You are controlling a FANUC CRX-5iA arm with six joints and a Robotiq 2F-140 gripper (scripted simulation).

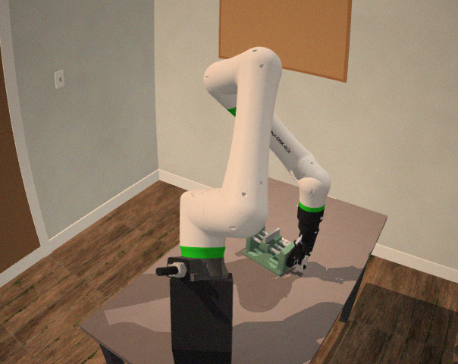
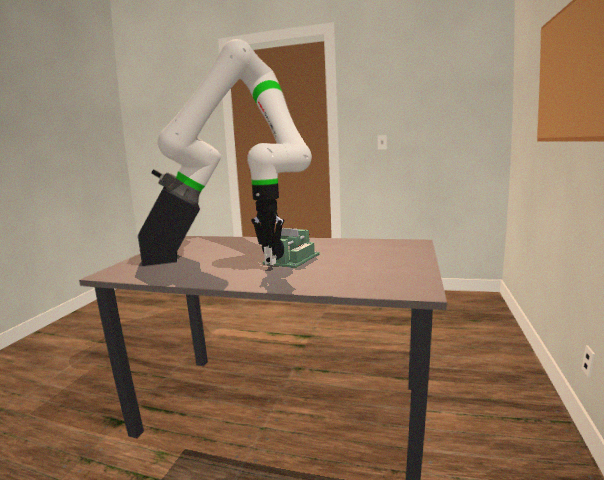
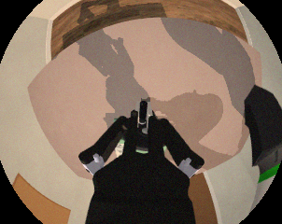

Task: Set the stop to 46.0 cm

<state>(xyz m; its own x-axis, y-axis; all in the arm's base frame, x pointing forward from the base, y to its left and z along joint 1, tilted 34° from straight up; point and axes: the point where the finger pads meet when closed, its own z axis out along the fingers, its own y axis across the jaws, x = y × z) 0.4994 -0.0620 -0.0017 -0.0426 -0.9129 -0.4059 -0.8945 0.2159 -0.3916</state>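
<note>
Now: the black handwheel 2 cm to the left of my hand and 1 cm below it. The rest, counted from my hand: green stop fixture (1 cm ahead, 15 cm to the left, 3 cm above).
</note>
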